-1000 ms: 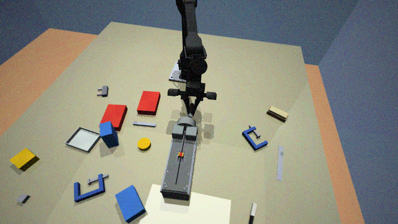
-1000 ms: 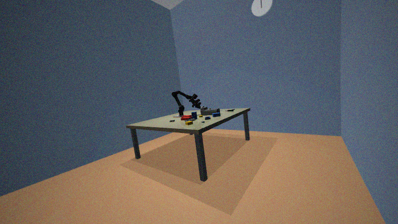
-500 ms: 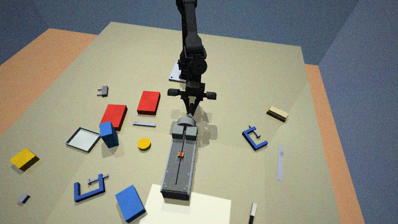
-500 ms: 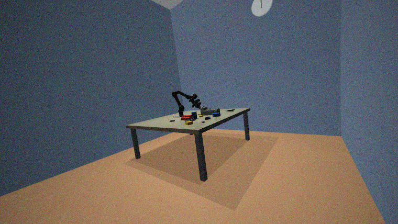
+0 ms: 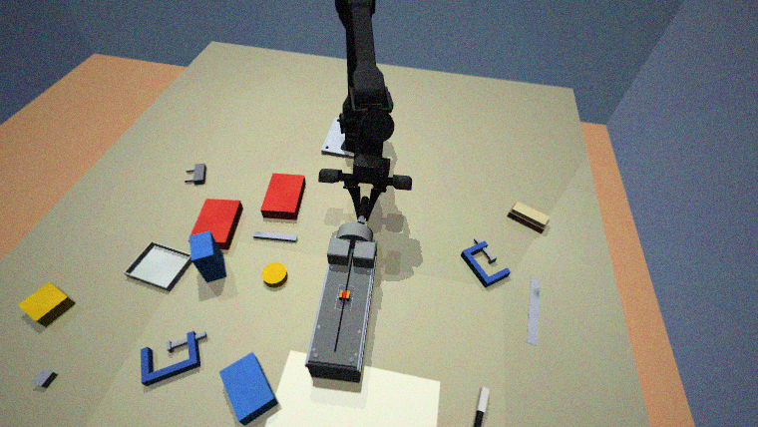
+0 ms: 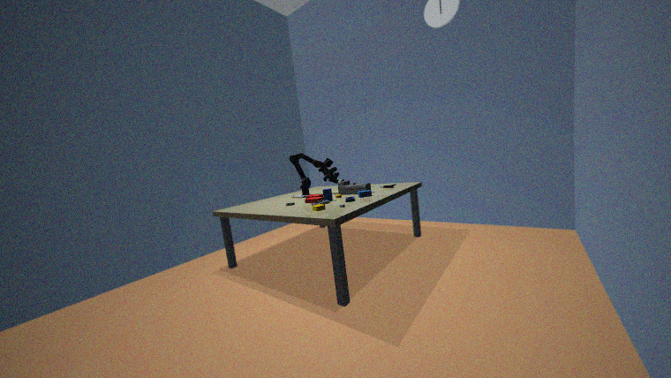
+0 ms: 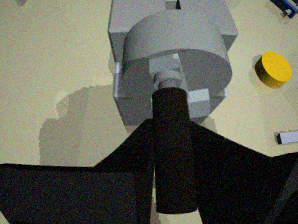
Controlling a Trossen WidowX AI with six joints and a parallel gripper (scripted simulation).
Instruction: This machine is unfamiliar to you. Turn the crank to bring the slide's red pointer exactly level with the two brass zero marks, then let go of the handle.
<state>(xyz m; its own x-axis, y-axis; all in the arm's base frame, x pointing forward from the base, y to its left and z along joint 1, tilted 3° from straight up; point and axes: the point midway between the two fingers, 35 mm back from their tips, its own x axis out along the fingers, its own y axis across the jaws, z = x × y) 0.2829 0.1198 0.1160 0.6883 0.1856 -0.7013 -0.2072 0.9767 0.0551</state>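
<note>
The dark crank handle is 20 mm behind my gripper tip and 20 mm above it. Also, from my gripper tip: tan block 200 mm behind, 350 mm to the left, 80 mm below; then red pointer 170 mm ahead, 20 mm to the left, 10 mm below; then grey strip 30 mm ahead, 380 mm to the left, 90 mm below.
</note>
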